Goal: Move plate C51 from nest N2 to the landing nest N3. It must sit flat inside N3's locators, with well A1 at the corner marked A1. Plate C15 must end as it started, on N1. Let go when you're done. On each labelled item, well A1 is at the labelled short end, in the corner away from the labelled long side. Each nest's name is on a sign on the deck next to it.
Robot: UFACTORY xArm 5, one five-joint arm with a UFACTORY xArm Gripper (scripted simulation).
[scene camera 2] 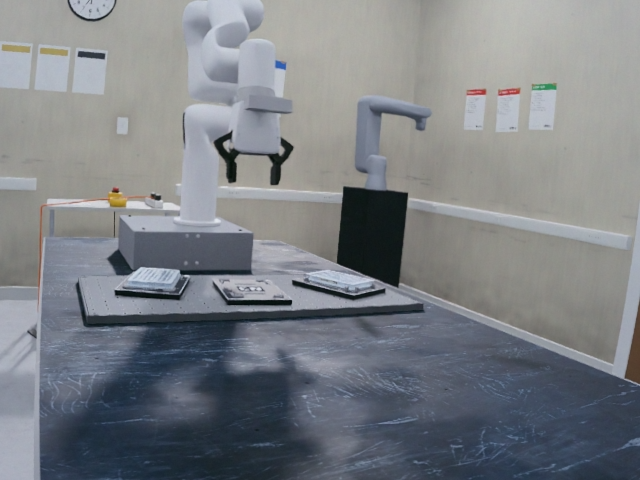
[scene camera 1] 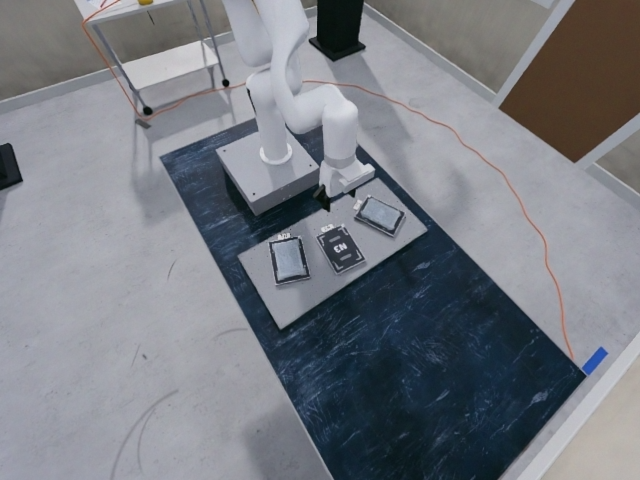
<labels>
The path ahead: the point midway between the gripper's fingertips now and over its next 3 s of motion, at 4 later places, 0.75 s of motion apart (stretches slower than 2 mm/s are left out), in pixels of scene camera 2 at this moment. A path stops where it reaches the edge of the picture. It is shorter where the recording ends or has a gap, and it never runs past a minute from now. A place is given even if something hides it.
The gripper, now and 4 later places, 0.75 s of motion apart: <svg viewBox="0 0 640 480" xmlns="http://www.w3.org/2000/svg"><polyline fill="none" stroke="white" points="253,184 210,197 172,210 156,217 198,220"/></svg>
</labels>
